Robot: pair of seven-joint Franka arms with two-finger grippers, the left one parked.
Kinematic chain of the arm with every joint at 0, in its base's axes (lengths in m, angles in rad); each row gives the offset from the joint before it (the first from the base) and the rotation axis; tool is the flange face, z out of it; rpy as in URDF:
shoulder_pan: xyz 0 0 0.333 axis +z
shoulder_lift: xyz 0 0 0 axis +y
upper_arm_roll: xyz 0 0 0.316 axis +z
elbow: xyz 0.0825 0 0 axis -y
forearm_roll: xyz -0.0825 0 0.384 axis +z
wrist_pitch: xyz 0 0 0 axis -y
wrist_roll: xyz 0.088 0 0 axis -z
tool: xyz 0 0 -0.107 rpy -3.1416 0 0
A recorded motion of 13 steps. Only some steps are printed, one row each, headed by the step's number.
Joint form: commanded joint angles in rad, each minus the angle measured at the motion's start. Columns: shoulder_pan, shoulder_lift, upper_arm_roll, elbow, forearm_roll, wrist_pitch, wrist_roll.
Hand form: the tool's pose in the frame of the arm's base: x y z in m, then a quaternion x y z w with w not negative. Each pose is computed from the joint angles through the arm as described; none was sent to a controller.
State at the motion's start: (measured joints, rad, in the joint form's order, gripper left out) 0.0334 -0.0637 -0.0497 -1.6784 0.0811 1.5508 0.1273
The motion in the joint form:
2: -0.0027 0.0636 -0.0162 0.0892 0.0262 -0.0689 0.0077
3: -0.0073 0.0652 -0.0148 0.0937 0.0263 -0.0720 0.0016
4: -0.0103 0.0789 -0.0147 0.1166 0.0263 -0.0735 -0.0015
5: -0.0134 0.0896 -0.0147 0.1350 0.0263 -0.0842 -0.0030
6: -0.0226 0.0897 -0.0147 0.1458 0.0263 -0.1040 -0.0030
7: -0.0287 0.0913 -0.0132 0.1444 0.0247 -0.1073 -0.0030
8: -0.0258 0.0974 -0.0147 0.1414 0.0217 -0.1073 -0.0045
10: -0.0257 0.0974 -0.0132 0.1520 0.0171 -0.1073 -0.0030
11: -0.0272 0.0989 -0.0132 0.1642 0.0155 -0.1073 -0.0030
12: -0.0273 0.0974 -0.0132 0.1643 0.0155 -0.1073 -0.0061
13: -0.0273 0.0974 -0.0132 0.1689 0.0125 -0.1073 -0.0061
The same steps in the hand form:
2: 0.5441 -0.0069 0.6093 -0.99368 0.08287 0.05610 0.05086
3: 0.5443 -0.0086 0.6103 -0.99381 0.08127 0.05596 0.05110
4: 0.5488 -0.0101 0.6133 -0.99406 0.08092 0.05194 0.05098
5: 0.5511 -0.0116 0.6150 -0.99398 0.08123 0.05330 0.05068
6: 0.5491 -0.0164 0.6185 -0.99342 0.08497 0.05760 0.05071
7: 0.5490 -0.0191 0.6167 -0.99309 0.08729 0.06059 0.04991
8: 0.5506 -0.0186 0.6119 -0.99299 0.08618 0.06506 0.04807
10: 0.5510 -0.0183 0.6167 -0.99344 0.08605 0.05979 0.04586
11: 0.5517 -0.0193 0.6215 -0.99373 0.08661 0.05439 0.04523
12: 0.5512 -0.0194 0.6223 -0.99390 0.08509 0.05353 0.04538
13: 0.5513 -0.0197 0.6244 -0.99408 0.08511 0.05119 0.04396

